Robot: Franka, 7 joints.
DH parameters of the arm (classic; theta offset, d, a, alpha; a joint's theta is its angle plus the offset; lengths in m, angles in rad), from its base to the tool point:
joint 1: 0 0.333 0 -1.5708
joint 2: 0 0 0 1.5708
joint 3: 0 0.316 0.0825 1.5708
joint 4: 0 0 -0.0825 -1.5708
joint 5: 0 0.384 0 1.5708
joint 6: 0 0 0.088 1.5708
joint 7: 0 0.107 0 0
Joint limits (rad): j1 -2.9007..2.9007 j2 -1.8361..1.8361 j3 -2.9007..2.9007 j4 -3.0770..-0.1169 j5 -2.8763..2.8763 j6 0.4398..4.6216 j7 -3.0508..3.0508
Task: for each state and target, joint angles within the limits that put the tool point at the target. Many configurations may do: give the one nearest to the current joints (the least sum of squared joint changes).
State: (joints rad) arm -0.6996 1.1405 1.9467 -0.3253 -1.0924 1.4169 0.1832
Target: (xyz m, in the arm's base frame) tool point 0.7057 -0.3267 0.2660
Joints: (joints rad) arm -0.6846 1.5747 1.8366 -0.2629 -1.1317 1.3395 0.1832
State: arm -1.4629 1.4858 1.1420 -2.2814 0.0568 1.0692 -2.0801
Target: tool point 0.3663 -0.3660 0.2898
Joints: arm -1.9324 1.2968 1.3269 -1.7459 0.1322 1.1071 -2.0801
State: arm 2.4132 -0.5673 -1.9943 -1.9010 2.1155 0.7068 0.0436
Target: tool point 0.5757 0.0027 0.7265
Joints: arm 2.2535 -0.5487 -2.0278 -1.4751 2.2754 0.8787 0.0436
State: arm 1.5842 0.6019 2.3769 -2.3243 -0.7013 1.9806 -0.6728
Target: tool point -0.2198 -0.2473 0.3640
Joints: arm 1.6092 0.6935 2.4544 -2.7154 -0.6303 1.8231 -0.6728
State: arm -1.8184 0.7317 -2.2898 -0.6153 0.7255 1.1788 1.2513
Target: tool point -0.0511 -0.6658 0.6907
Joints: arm -1.3180 1.1110 -2.2054 -0.2535 0.8079 1.1815 1.2513
